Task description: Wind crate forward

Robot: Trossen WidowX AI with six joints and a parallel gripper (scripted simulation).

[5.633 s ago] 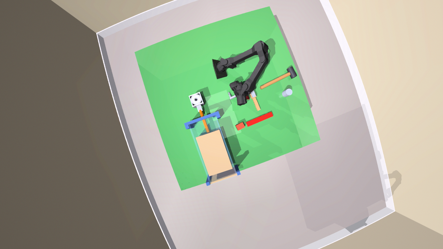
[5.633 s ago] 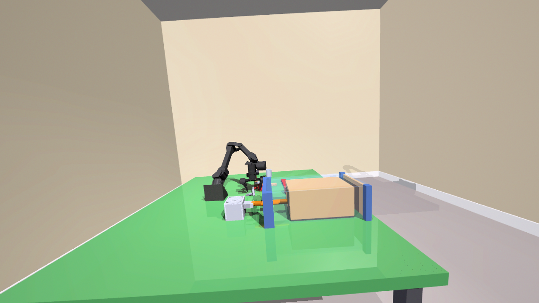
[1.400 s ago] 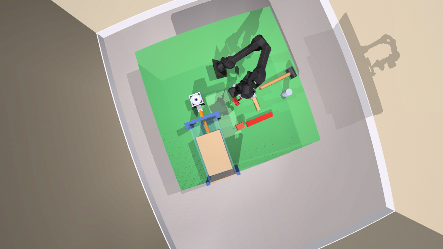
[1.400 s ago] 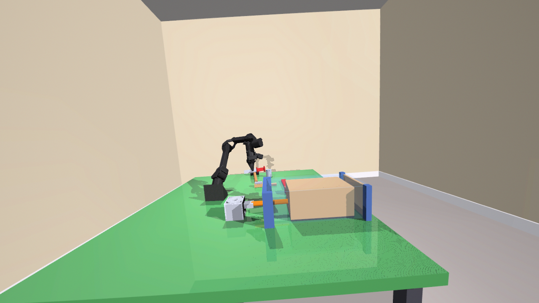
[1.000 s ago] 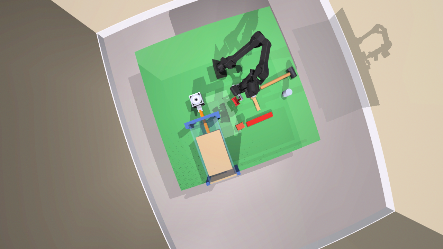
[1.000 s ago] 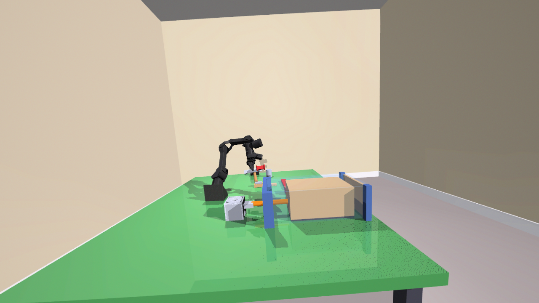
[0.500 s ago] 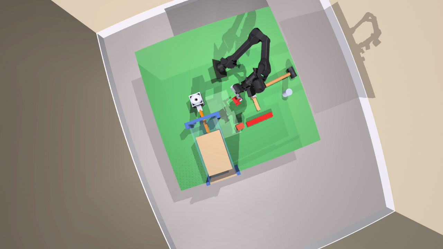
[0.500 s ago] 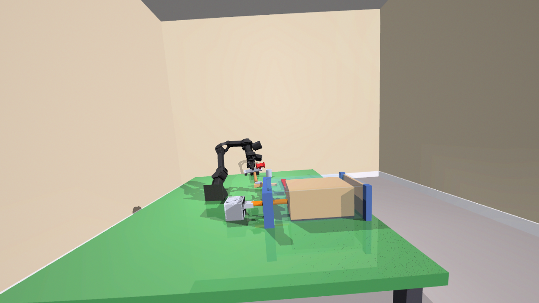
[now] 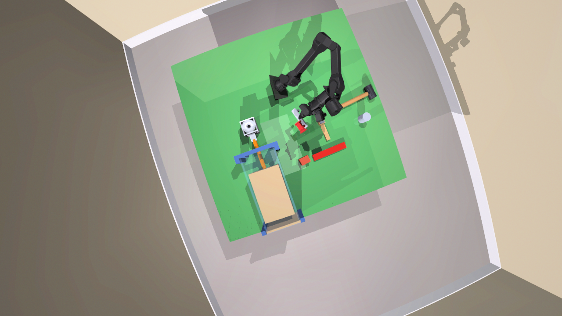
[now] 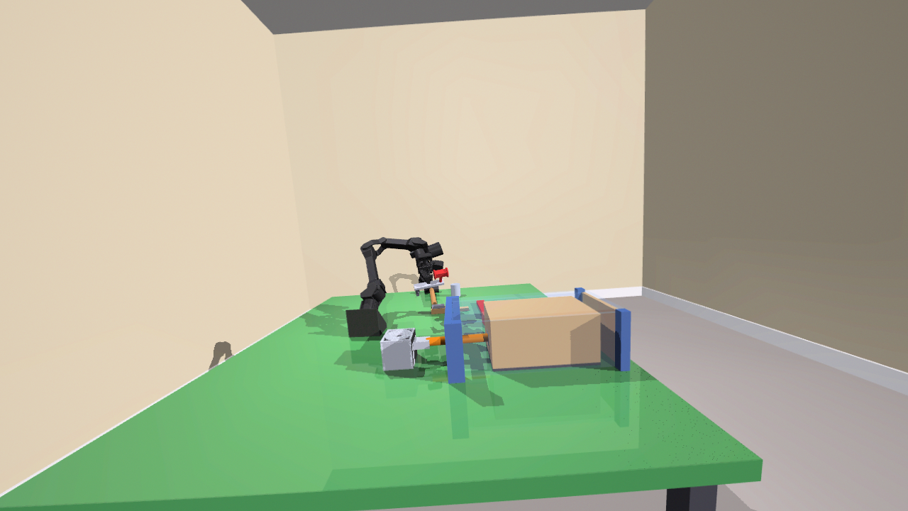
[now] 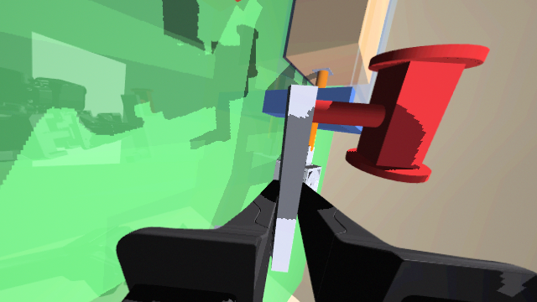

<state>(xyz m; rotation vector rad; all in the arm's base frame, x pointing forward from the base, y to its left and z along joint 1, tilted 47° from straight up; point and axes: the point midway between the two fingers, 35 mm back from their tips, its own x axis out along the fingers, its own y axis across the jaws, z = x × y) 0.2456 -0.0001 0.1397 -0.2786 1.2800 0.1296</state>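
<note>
Right now the red knob is 5 cm ahead of my gripper tip and 4 cm above it. Round my gripper tip: brush 4 cm ahead, 17 cm to the left, 15 cm below; blue steel frame 13 cm ahead, 27 cm to the right, 7 cm below; winch handle 1 cm ahead, 1 cm above.
</note>
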